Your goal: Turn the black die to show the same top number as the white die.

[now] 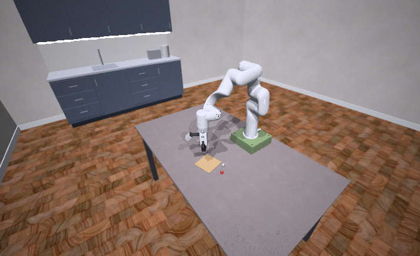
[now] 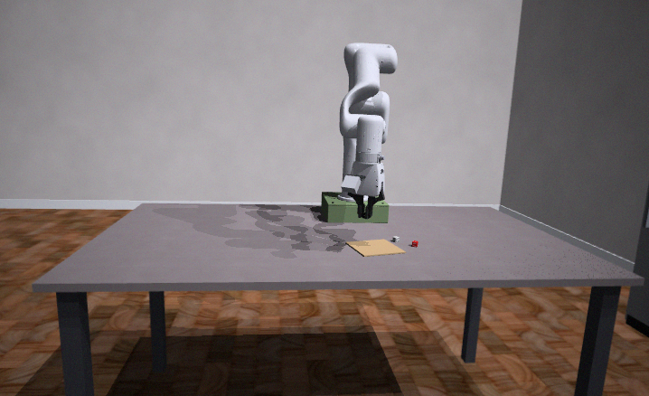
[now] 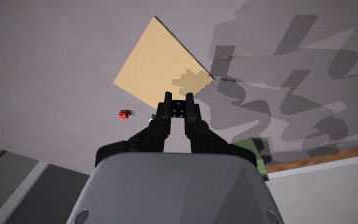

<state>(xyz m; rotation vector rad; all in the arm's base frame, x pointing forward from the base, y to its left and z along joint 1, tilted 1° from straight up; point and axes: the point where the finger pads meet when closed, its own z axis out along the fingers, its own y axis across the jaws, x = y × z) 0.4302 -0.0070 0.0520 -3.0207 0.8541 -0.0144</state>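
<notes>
My hand is 10 mm past the tan mat, 40 mm to the right of it and 120 mm above it. The rest, counted from my hand: white die (80 mm behind, 120 mm to the left, 110 mm below); red die (40 mm behind, 170 mm to the left, 110 mm below); black die (10 mm below).
</notes>
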